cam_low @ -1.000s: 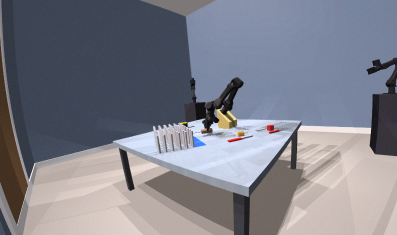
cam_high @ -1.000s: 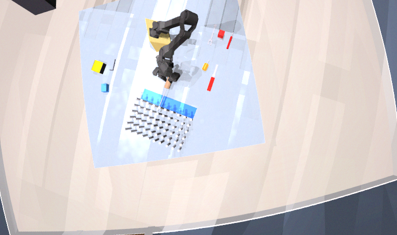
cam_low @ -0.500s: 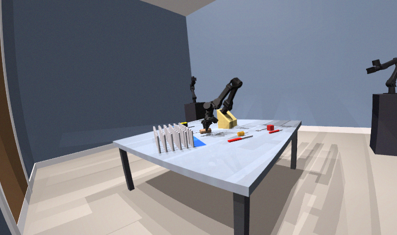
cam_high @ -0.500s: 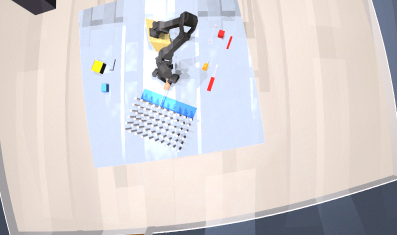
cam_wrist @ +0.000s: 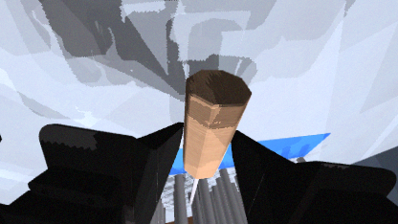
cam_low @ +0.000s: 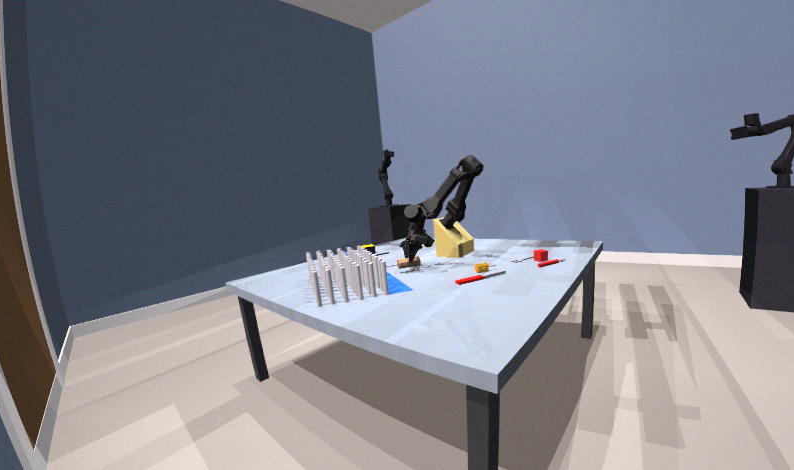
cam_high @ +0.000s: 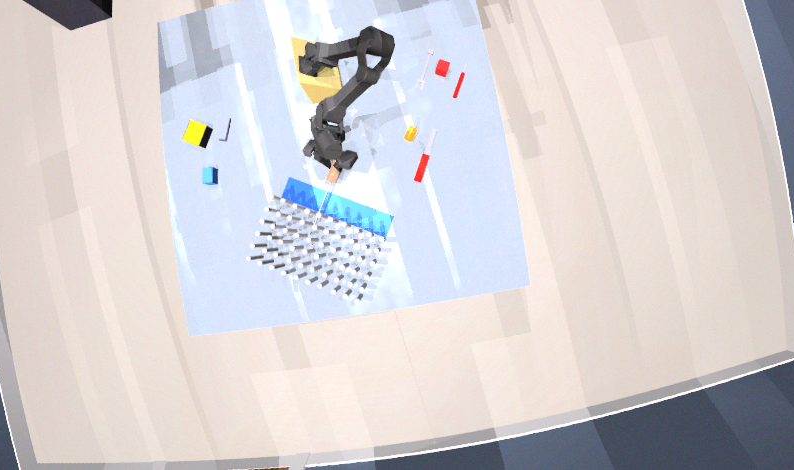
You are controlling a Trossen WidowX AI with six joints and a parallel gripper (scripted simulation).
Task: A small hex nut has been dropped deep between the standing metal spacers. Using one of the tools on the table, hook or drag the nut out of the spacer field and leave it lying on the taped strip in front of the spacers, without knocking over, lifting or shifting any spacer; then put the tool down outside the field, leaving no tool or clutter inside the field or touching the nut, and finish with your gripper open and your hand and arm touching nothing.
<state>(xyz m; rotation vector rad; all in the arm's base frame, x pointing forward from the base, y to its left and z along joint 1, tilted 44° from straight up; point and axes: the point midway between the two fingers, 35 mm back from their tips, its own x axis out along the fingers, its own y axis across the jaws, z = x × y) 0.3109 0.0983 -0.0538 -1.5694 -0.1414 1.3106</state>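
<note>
Right now the blue taped strip is 12 cm ahead of my gripper tip, 2 cm to the right of it and 4 cm below it. Also, from my gripper tip: wooden-handled tool: 9 cm ahead, 5 cm to the right; orange stub tool: 10 cm behind, 28 cm to the left, 2 cm below; blue cube: 6 cm behind, 48 cm to the right, 2 cm below.
</note>
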